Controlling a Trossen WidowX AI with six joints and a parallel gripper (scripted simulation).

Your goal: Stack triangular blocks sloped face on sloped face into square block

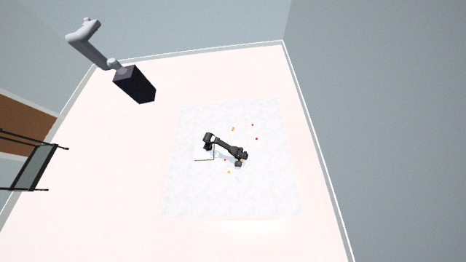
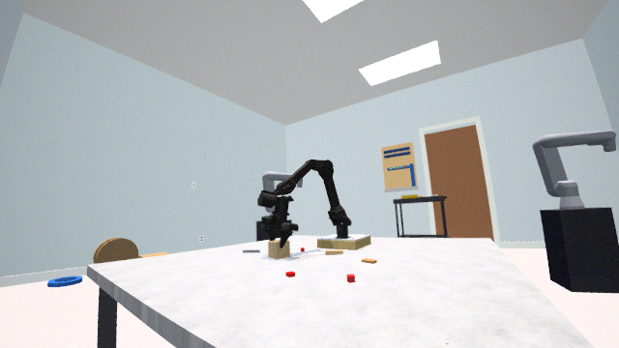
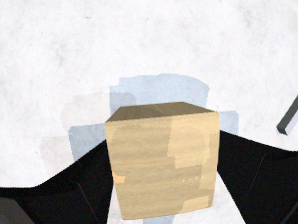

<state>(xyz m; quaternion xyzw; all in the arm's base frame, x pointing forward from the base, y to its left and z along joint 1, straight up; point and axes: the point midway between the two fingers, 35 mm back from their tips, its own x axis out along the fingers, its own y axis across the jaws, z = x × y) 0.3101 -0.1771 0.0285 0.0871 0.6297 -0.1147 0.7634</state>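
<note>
Right now the triangular block is 1 cm above my gripper tip. The rest, counted from my gripper tip: grey bar 19 cm to the right, 6 cm behind, 4 cm below; tan slab 20 cm to the left, 14 cm behind, 3 cm below.
</note>
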